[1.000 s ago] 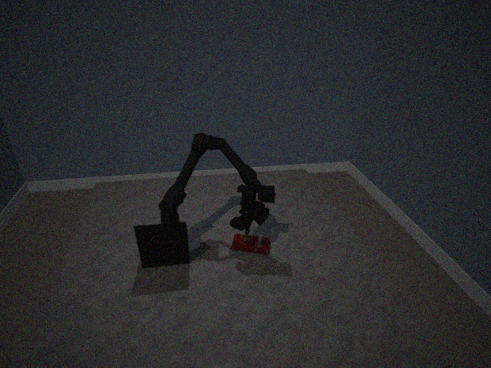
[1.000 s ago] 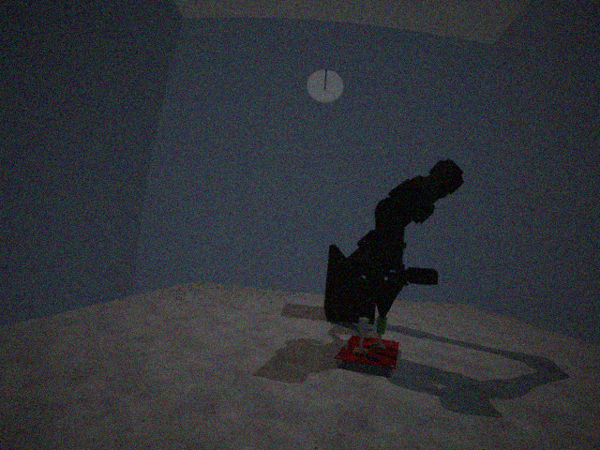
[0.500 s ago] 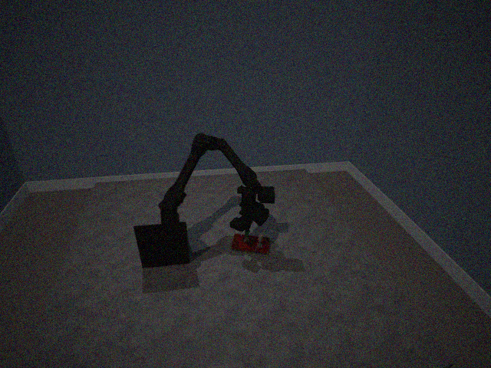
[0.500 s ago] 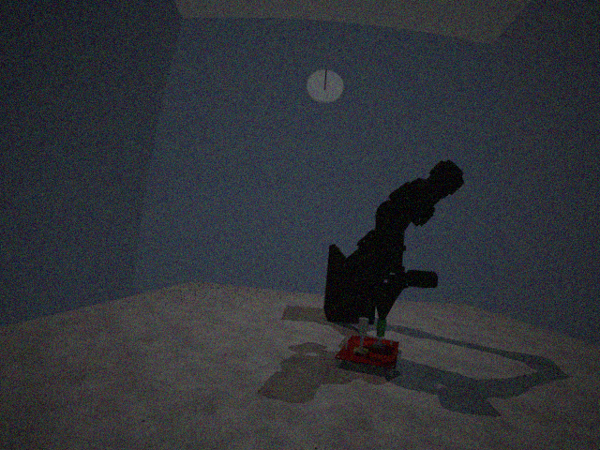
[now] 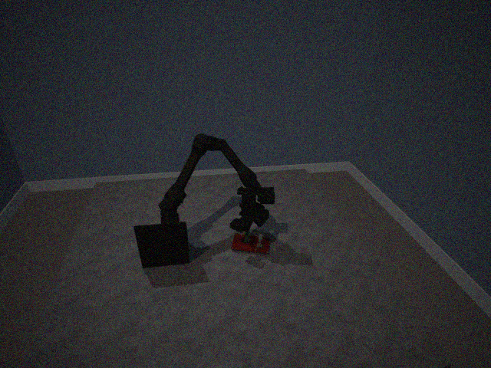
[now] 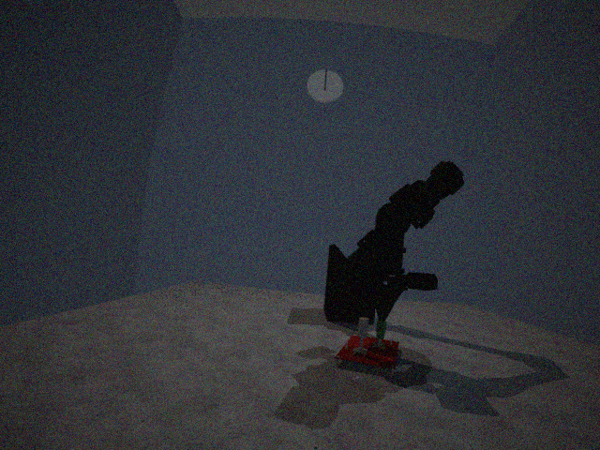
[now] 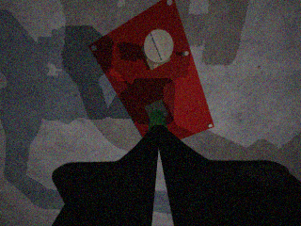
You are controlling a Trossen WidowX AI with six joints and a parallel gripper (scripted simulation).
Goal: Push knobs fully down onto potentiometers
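My gripper tip is now 1 cm above the green knob. Round my gripper tip: grey knob 4 cm ahead, 5 cm to the right.
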